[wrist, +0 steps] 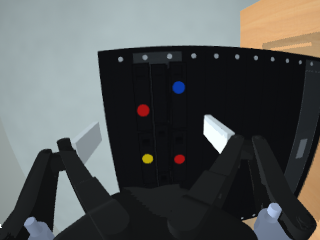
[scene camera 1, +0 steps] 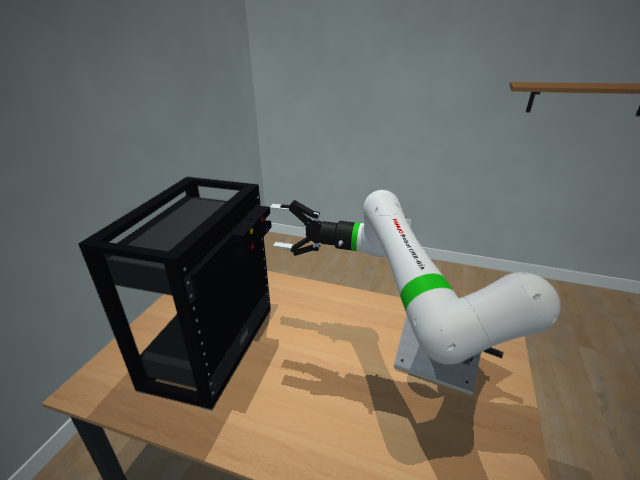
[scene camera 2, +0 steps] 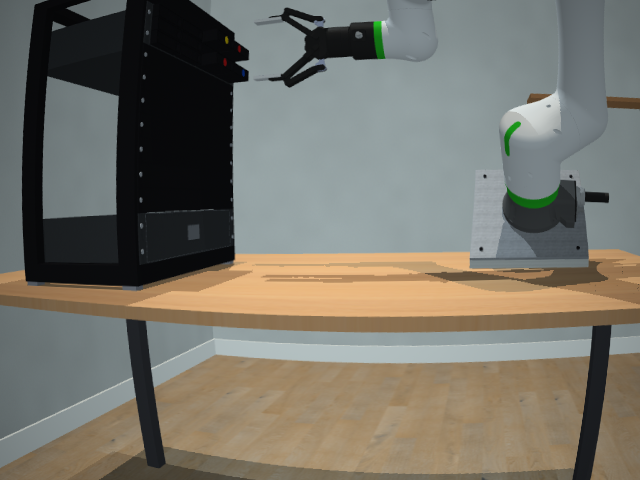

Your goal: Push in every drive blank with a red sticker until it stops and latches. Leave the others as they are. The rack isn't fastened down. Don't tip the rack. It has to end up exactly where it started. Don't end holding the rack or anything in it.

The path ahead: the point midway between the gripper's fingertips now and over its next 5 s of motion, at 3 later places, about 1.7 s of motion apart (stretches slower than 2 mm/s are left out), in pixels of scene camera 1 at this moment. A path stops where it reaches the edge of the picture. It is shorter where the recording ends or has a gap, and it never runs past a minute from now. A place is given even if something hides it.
My gripper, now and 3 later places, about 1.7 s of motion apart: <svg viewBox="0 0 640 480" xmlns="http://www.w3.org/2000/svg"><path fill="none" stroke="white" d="M273 225L265 247L249 246L244 245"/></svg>
